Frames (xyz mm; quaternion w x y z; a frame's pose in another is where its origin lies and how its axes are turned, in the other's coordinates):
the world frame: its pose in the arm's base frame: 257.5 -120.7 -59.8 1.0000 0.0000 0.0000 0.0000
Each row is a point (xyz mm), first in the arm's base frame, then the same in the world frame.
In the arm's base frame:
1: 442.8 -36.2 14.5
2: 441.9 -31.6 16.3
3: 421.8 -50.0 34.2
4: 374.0 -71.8 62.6
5: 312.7 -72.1 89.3
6: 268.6 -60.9 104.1
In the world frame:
1: 185.3 84.5 74.3
2: 184.4 89.1 76.1
3: 164.3 70.7 94.0
4: 116.5 48.9 122.4
5: 55.2 48.6 149.1
6: 11.1 59.8 163.9

